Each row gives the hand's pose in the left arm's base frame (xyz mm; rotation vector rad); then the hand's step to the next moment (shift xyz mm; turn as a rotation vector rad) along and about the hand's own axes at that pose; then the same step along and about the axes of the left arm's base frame.
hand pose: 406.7 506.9 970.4 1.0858 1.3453 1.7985
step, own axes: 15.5 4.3 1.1 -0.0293 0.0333 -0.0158
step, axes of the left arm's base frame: -6.2 12.6 8.0 -0.0011 -0.0412 0.0228
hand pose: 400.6 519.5 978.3 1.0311 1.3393 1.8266
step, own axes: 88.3 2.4 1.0 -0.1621 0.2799 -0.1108
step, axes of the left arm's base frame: -42.2 74.5 21.8 -0.0307 -0.2646 0.2143
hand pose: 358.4 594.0 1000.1 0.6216 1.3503 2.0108
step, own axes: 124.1 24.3 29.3 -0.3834 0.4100 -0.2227
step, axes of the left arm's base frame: -71.4 101.5 37.9 0.0145 -0.5314 0.2865
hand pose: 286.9 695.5 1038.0 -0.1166 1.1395 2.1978
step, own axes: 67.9 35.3 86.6 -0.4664 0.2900 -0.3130
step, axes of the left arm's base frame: -55.8 85.6 54.0 0.1309 -0.5928 0.1764
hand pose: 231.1 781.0 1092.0 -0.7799 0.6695 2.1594
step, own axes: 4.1 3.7 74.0 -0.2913 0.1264 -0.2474
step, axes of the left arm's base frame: -28.7 48.5 48.3 0.1406 -0.3719 0.0631
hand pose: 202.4 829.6 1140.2 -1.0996 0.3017 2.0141
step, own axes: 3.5 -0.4 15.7 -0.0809 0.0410 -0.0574
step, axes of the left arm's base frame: -10.1 10.6 6.6 0.0279 -0.1010 0.0233
